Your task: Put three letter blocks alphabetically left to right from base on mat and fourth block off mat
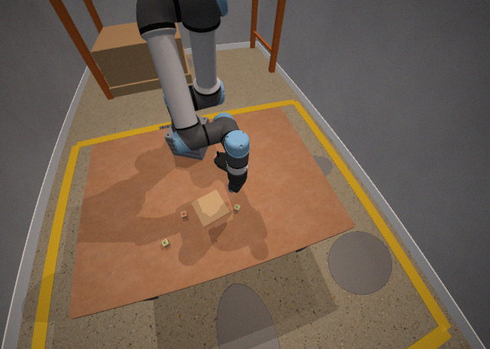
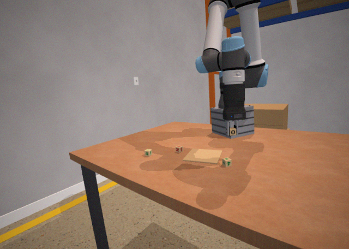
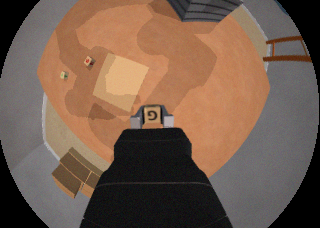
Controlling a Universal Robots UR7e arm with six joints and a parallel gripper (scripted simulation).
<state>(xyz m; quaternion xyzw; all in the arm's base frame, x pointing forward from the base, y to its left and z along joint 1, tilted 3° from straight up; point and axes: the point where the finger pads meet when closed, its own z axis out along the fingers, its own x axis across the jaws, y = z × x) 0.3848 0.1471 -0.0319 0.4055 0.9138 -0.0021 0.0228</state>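
My hand is 12 cm to the left of the tan mat, 12 cm above it and 2 cm short of it.
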